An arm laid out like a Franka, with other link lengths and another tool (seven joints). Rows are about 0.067 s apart.
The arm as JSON. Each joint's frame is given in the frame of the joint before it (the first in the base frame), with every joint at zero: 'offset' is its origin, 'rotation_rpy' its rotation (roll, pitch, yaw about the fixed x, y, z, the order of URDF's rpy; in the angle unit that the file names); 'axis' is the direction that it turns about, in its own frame. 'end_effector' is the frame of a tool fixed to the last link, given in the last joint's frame.
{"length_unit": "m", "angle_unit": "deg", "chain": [
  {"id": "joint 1", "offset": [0.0, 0.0, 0.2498], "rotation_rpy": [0.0, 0.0, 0.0], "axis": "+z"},
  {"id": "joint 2", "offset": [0.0, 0.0, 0.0], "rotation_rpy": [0.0, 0.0, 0.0], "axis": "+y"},
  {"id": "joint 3", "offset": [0.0, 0.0, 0.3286], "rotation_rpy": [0.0, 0.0, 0.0], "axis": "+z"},
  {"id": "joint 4", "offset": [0.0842, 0.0, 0.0], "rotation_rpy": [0.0, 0.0, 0.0], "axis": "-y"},
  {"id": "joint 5", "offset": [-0.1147, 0.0, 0.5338], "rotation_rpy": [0.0, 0.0, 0.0], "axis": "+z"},
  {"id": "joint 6", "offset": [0.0, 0.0, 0.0], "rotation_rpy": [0.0, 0.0, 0.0], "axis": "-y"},
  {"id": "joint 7", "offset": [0.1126, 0.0, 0.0], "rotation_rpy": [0.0, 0.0, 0.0], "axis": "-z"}
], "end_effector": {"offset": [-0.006, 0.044, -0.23], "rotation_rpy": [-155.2, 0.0, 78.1]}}
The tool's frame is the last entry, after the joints.
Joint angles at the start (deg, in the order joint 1, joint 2, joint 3, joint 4, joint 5, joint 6, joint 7):
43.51 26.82 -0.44 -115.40 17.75 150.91 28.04
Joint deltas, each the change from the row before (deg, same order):
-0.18 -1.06 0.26 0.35 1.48 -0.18 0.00
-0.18 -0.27 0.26 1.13 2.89 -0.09 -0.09
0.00 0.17 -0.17 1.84 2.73 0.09 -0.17
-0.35 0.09 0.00 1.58 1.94 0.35 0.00
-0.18 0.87 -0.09 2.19 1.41 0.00 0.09
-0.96 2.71 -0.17 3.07 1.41 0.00 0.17
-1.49 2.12 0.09 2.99 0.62 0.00 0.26
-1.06 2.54 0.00 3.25 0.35 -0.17 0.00
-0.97 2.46 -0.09 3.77 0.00 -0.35 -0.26
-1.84 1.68 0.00 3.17 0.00 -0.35 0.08
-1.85 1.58 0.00 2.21 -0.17 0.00 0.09
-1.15 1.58 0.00 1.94 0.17 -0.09 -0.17
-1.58 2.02 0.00 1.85 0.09 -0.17 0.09
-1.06 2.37 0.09 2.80 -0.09 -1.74 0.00
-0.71 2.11 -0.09 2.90 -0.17 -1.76 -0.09
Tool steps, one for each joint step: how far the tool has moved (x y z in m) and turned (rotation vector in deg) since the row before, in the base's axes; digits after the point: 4 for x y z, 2 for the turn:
0.0055 0.0070 0.0190 1.64 -0.16 -1.07
0.0088 0.0094 0.0170 2.35 0.38 -2.06
0.0150 0.0094 0.0190 2.44 -0.16 -2.06
0.0158 0.0057 0.0182 2.12 -0.50 -1.87
0.0147 0.0072 0.0123 1.60 -0.30 -1.35
0.0241 -0.0027 -0.0061 0.93 0.40 -2.25
0.0276 -0.0059 0.0016 0.96 -0.24 -2.07
0.0231 -0.0027 -0.0030 0.59 -0.24 -1.23
0.0250 -0.0009 0.0034 0.64 -0.86 -0.67
0.0318 -0.0134 0.0091 0.81 -0.85 -1.77
0.0271 -0.0191 0.0001 0.27 -0.56 -1.81
0.0177 -0.0114 -0.0035 0.25 -0.22 -1.07
0.0194 -0.0194 -0.0125 -0.05 0.37 -1.64
0.0120 -0.0077 -0.0120 -0.08 1.20 -0.25
0.0110 -0.0045 -0.0066 -0.08 0.77 0.12

